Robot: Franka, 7 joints.
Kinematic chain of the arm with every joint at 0, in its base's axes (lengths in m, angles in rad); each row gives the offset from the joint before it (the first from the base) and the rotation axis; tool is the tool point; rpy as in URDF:
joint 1: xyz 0 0 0.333 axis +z
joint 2: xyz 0 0 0 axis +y
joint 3: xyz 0 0 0.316 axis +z
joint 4: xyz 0.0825 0 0 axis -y
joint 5: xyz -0.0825 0 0.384 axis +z
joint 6: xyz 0 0 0 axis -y
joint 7: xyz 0.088 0 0 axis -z
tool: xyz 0 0 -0.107 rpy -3.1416 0 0
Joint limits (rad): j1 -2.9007..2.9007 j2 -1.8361..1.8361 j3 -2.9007..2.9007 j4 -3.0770..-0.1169 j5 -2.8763..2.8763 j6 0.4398..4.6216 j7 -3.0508..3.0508
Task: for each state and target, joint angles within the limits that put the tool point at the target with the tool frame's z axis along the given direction. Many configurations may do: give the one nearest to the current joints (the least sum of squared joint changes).
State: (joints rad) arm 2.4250 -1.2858 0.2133 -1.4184 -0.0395 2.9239 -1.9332
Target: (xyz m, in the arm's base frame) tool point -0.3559 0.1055 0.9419 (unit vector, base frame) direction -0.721 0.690 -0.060
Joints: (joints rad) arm 2.1483 -0.5570 0.3964 -1.6769 -0.2006 2.6358 -1.9332
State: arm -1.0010 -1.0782 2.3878 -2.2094 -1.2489 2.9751 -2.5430
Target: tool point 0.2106 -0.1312 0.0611 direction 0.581 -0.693 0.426
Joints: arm -1.3401 -1.6718 2.5981 -2.7947 -0.9634 2.4468 -2.5430
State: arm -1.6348 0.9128 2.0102 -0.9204 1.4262 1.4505 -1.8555
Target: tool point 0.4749 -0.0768 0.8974 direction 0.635 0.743 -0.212
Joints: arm -2.1340 0.3444 2.2048 -1.3600 0.7455 2.0786 -1.8555
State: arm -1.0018 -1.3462 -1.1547 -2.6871 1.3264 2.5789 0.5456
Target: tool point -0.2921 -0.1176 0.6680 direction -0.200 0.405 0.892
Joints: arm -0.9822 -1.8361 -0.9062 -2.5948 2.1938 1.6914 0.5456
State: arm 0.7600 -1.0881 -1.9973 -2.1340 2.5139 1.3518 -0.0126
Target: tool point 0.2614 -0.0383 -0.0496 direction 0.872 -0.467 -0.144
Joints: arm 1.3442 -1.5948 -2.7195 -2.5781 2.1873 1.6249 -0.0126
